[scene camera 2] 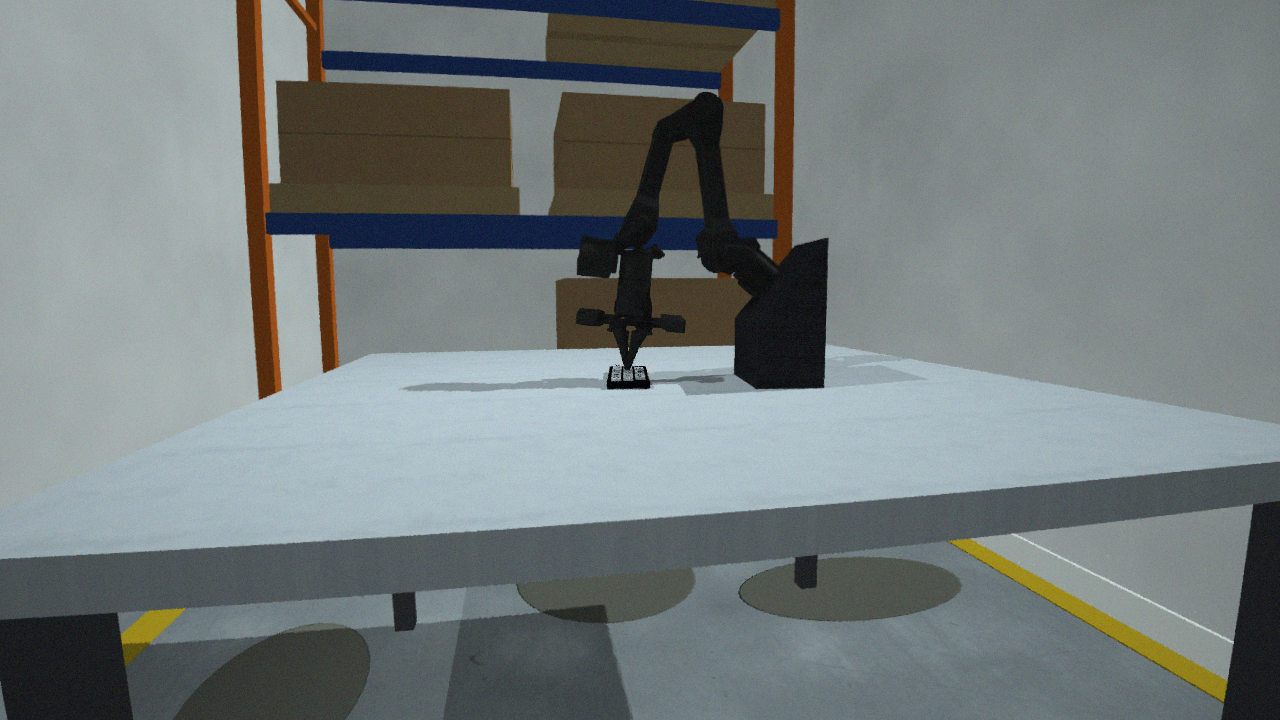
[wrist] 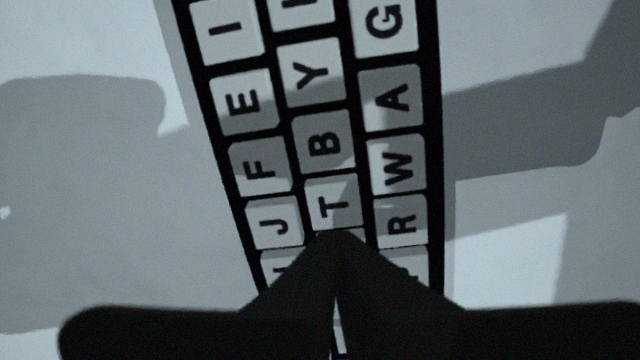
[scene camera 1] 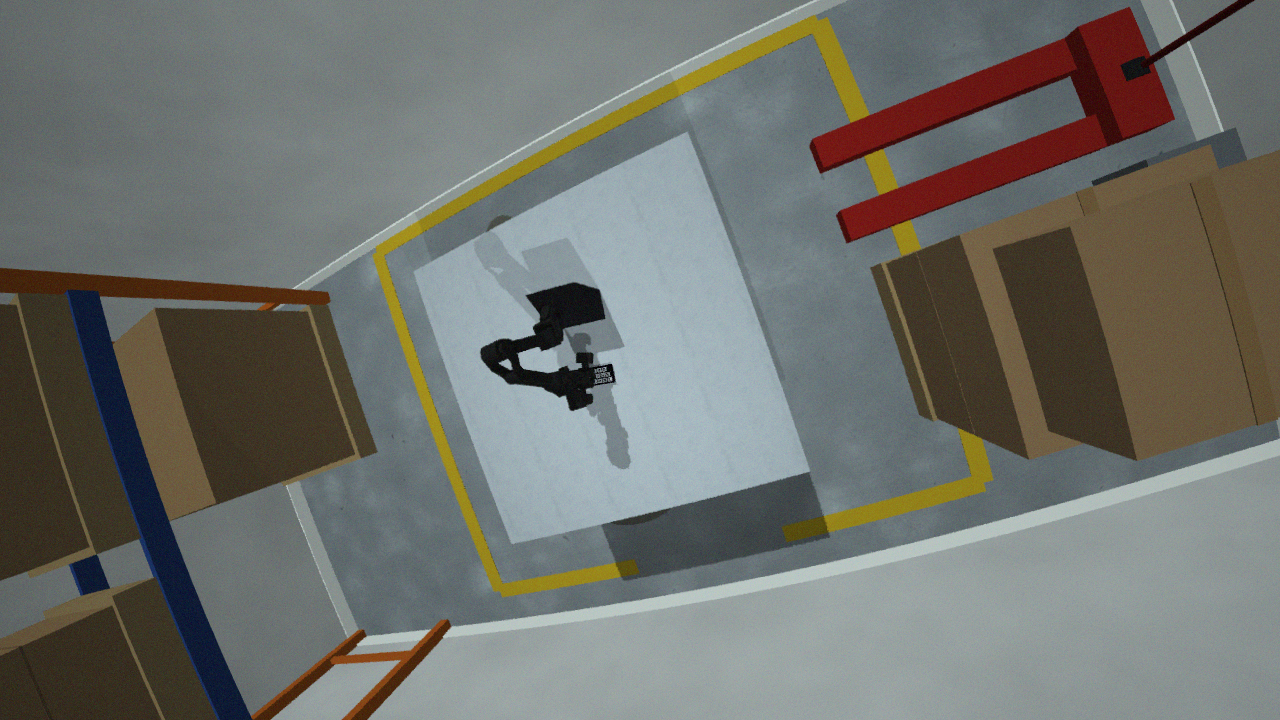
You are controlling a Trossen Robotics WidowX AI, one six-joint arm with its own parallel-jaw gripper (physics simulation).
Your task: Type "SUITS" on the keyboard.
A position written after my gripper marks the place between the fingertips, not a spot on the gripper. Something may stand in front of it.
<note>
I see my gripper (scene camera 2: 627, 369) and a black keyboard (scene camera 2: 615, 381).
The black keyboard is seen too in the wrist view (wrist: 362, 94). My gripper also shows in the wrist view (wrist: 333, 243).
</note>
